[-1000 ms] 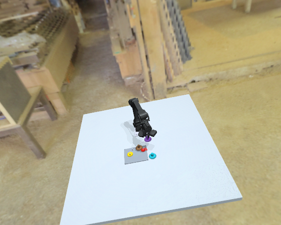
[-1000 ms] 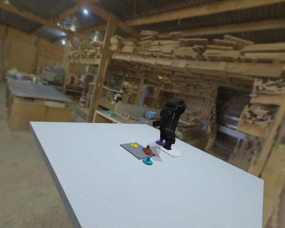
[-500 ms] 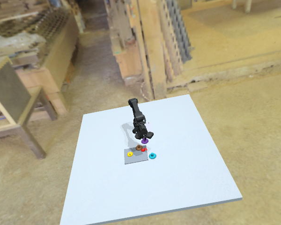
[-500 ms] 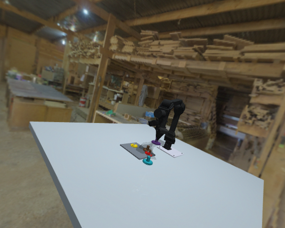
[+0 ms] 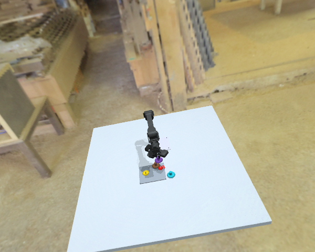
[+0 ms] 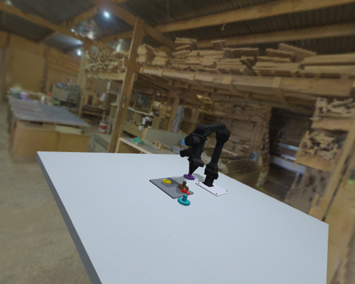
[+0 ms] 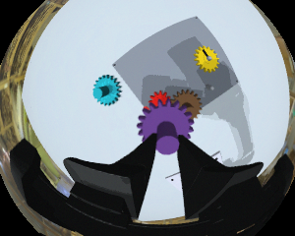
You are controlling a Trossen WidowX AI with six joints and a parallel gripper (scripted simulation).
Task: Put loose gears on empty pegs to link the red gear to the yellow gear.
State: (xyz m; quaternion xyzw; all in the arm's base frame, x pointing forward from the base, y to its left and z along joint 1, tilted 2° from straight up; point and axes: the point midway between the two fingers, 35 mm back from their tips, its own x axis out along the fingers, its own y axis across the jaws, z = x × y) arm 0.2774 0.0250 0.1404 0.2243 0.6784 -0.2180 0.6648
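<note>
The yellow gear lies 40 mm ahead of my gripper tip, 120 mm to the right of it and 100 mm below it. The rest, counted from my gripper tip: purple gear 10 mm below; brown gear 20 mm behind, 40 mm to the right, 100 mm below; red gear 10 mm ahead, 100 mm below.
</note>
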